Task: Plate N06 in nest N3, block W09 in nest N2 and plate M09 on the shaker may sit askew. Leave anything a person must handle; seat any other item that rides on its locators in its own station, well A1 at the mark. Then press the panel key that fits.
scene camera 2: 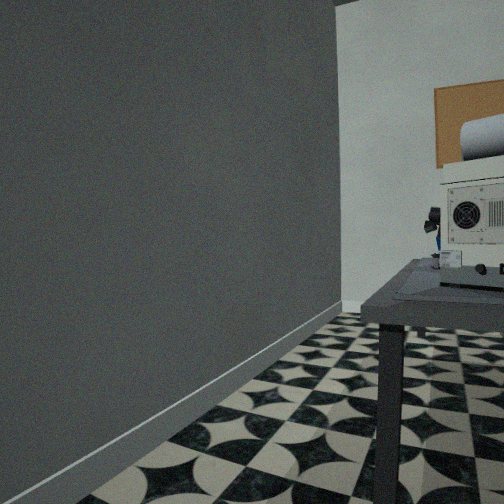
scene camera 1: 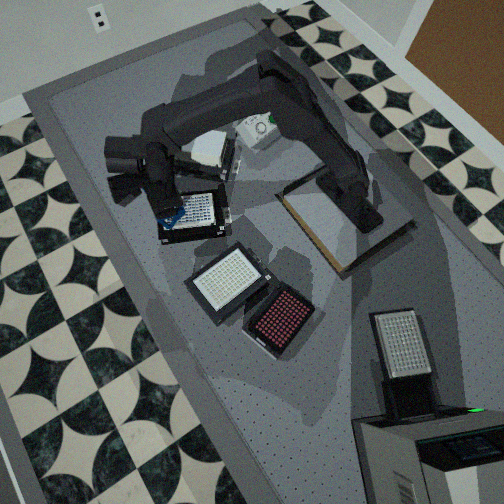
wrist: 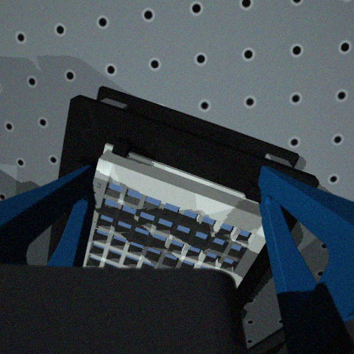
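A white square-well block [scene camera 1: 197, 210] [wrist: 170, 220] is in a black nest [scene camera 1: 192, 236] [wrist: 165, 135]; I take it for block W09, but no label is readable. A black locator shows at its upper left corner in the wrist view. I cannot tell how level it sits. My gripper [scene camera 1: 171, 218] [wrist: 177, 177] has blue fingers at both sides of the block, against its walls, and appears shut on it. A white-topped plate [scene camera 1: 227, 280] lies in another black nest [scene camera 1: 218, 318]. A red-welled plate [scene camera 1: 282, 320] is on a low station beside it. A white item [scene camera 1: 209, 147] sits in a nest at the back.
A white box with a green button [scene camera 1: 257, 131] stands behind. A black and tan frame [scene camera 1: 312, 232] lies around the arm's base. A grey instrument [scene camera 1: 390, 450] at the lower right holds out a pale plate [scene camera 1: 402, 345]. In scene camera 2, a light instrument [scene camera 2: 470, 175] stands on the table [scene camera 2: 380, 312].
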